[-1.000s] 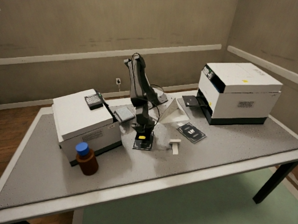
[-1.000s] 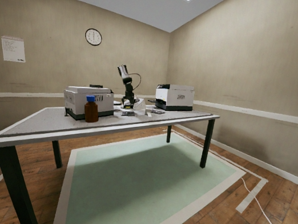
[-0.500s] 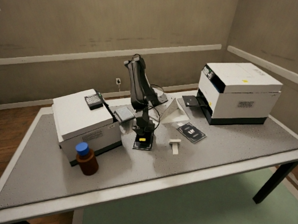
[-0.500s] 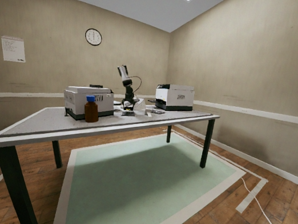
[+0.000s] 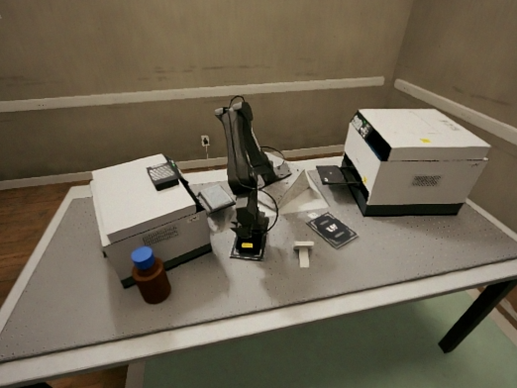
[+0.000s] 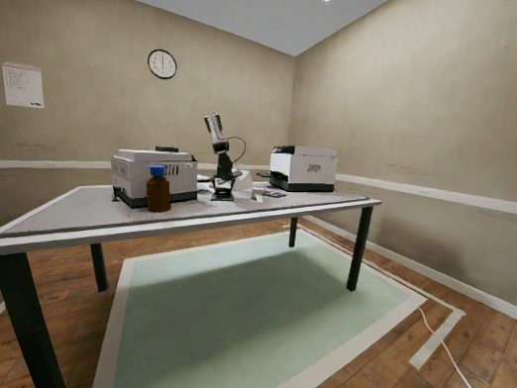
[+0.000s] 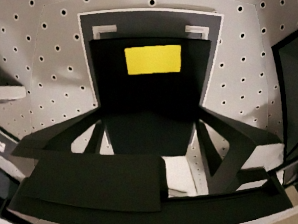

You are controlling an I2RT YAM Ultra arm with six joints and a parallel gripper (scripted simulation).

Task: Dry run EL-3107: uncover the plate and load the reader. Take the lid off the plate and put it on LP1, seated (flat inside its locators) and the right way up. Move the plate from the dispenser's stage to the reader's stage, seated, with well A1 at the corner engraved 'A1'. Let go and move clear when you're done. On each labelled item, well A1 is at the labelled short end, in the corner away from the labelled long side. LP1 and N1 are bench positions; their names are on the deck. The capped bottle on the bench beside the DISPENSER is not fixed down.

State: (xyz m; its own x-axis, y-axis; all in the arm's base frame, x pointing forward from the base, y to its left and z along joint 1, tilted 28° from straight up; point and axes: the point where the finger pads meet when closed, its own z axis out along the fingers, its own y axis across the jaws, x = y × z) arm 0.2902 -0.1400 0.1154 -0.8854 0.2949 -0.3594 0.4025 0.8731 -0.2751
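Now: hand 30 mm above the LP1 pad. Also, from my hand: lid right at my hand; clear well plate 210 mm behind, 80 mm to the right, 50 mm above; brown capped bottle 340 mm to the right, 120 mm ahead, 70 mm above.
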